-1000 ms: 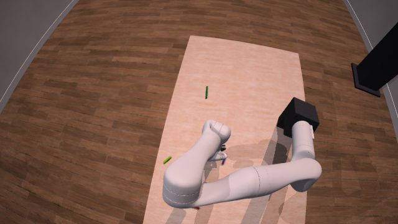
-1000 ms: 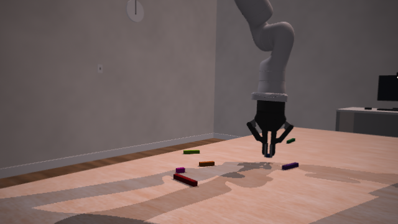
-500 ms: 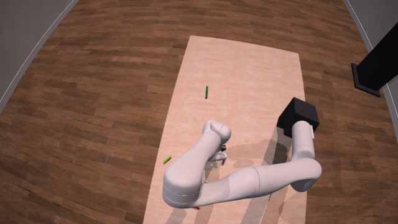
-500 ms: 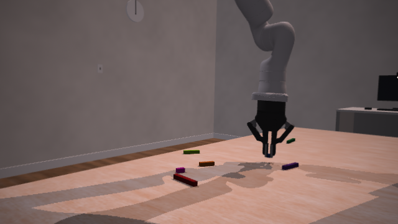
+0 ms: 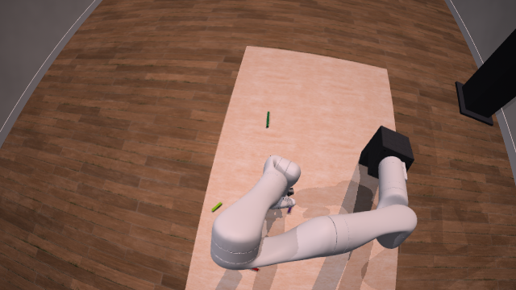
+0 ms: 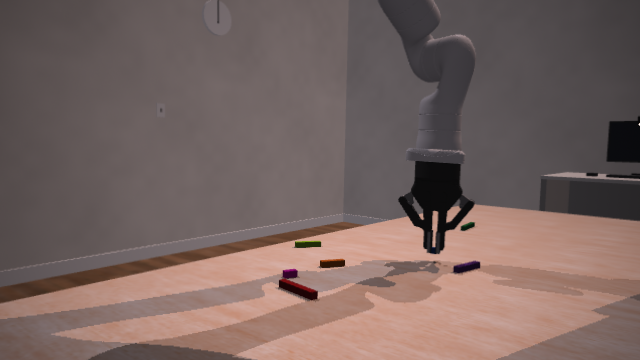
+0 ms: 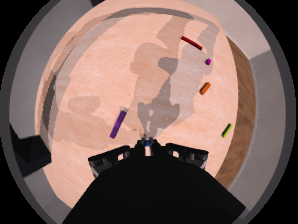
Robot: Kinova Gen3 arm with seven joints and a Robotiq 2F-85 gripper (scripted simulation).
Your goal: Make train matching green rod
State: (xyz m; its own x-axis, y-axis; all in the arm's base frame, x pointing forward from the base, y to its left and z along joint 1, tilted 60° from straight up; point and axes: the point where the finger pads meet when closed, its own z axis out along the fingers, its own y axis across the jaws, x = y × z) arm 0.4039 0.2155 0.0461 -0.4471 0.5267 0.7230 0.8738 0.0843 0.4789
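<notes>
Right now my hand is 2 cm above the blue rod. The rest, counted from my hand: lime rod 22 cm ahead, 10 cm to the left, 3 cm below; orange rod 8 cm ahead, 16 cm to the left, 3 cm below; purple rod 7 cm behind, 3 cm below.
</notes>
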